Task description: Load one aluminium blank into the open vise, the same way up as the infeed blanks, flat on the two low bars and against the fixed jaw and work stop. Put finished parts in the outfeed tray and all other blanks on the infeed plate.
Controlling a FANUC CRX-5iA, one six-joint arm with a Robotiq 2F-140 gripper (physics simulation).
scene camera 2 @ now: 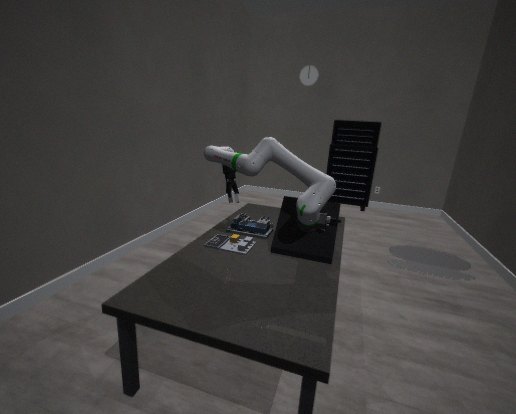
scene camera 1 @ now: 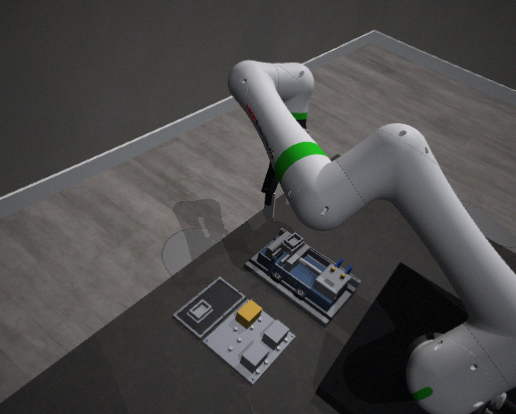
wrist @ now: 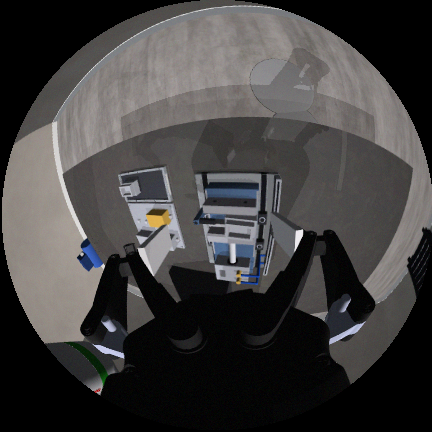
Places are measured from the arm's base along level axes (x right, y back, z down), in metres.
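Pixels of known places: gripper, fingertip midpoint: (scene camera 2: pixel 234 202) (scene camera 1: pixel 279 210) (wrist: pixel 219 229); arm's base at its link origin: (scene camera 2: pixel 309 221).
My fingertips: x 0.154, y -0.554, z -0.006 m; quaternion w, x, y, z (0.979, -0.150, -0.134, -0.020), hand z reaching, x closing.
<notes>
Ahead of a thing's pixels: the offset from my fingertips to its top centre. "pt": to the spot under its first point. Level surfaces: height alone.
My gripper (scene camera 1: pixel 279 202) (scene camera 2: pixel 233 199) (wrist: pixel 219 229) is open and empty, high above the vise end of the table; the arm partly hides it in scene camera 1. The blue and grey vise @(dz +0.095, dx -0.007, dy +0.132 m) (scene camera 1: pixel 305 276) (scene camera 2: pixel 257 226) holds a pocketed grey part @(dz +0.080, dx +0.011, dy +0.066 m) (scene camera 1: pixel 293 241) (wrist: pixel 239 230) in its jaw area, towards the side away from the infeed plate; its exact seating is unclear. Two grey blanks @(dz +0.151, dx -0.240, dy +0.194 m) (scene camera 1: pixel 275 334) @(dz +0.151, dx -0.330, dy +0.190 m) (scene camera 1: pixel 254 355) rest on the infeed plate @(dz +0.186, dx -0.285, dy +0.145 m) (scene camera 1: pixel 220 341), beside an orange block @(dz +0.151, dx -0.239, dy +0.101 m) (scene camera 1: pixel 249 314) (scene camera 2: pixel 235 238) (wrist: pixel 158 218). Another pocketed part @(dz +0.154, dx -0.325, dy +0.000 m) (scene camera 1: pixel 200 311) (wrist: pixel 129 189) lies in the outfeed tray @(pt dz +0.190, dx -0.185, dy +0.010 m) (wrist: pixel 169 185).
The tray and infeed plate adjoin each other, beside the vise. Blue and yellow fittings @(pt dz +0.086, dx +0.032, dy +0.209 m) (wrist: pixel 248 276) stand at the vise's cylinder end. The black base plate (scene camera 2: pixel 300 251) carries the arm. A black louvred rack (scene camera 2: pixel 353 148) stands behind the table @(dz +0.195 m) (scene camera 2: pixel 215 295).
</notes>
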